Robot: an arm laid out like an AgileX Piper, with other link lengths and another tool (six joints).
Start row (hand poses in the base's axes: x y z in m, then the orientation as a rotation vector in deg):
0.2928, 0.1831, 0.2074, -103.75, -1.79, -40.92
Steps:
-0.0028, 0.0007, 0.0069, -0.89, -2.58, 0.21
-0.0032, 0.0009, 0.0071, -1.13, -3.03, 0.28
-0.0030, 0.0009, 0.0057, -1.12, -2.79, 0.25
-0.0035, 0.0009, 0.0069, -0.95, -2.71, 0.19
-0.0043, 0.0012, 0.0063, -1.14, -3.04, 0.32
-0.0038, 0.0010, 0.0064, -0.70, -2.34, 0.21
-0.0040, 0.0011, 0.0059, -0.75, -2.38, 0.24
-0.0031, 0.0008, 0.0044, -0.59, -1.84, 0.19
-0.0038, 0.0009, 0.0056, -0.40, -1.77, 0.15
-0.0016, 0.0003, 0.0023, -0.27, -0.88, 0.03
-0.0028, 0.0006, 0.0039, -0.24, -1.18, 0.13
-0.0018, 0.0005, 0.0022, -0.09, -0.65, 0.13
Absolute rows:
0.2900, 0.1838, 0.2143, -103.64, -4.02, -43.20
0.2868, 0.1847, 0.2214, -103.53, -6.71, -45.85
0.2838, 0.1856, 0.2271, -103.45, -9.23, -48.29
0.2803, 0.1865, 0.2340, -103.20, -11.58, -50.68
0.2760, 0.1877, 0.2403, -102.90, -14.35, -53.28
0.2722, 0.1887, 0.2467, -102.47, -16.37, -55.30
0.2682, 0.1898, 0.2526, -102.02, -18.47, -57.32
0.2651, 0.1906, 0.2570, -101.65, -20.11, -58.87
0.2613, 0.1915, 0.2626, -101.14, -21.57, -60.38
0.2597, 0.1918, 0.2649, -100.96, -22.30, -61.16
0.2569, 0.1924, 0.2688, -100.56, -23.28, -62.14
0.2551, 0.1929, 0.2710, -100.28, -23.84, -62.64

